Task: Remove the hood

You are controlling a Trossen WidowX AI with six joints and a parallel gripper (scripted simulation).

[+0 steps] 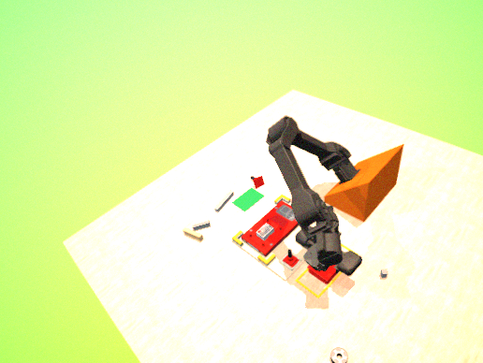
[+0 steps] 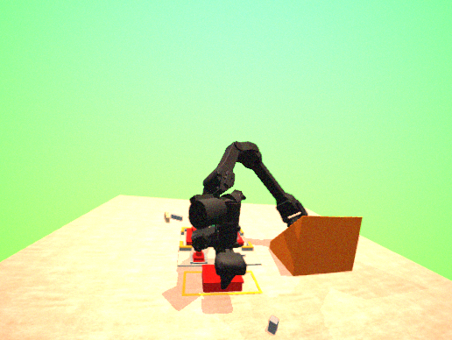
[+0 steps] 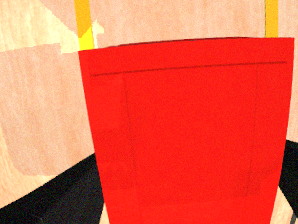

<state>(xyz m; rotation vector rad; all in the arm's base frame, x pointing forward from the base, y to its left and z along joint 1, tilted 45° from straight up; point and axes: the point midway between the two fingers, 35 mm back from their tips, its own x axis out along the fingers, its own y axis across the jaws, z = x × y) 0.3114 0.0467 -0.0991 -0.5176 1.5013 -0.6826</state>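
My gripper tip is now 1 cm below the red hood. Round my gripper tip: green patch: 38 cm to the right, 8 cm behind, 1 cm below.
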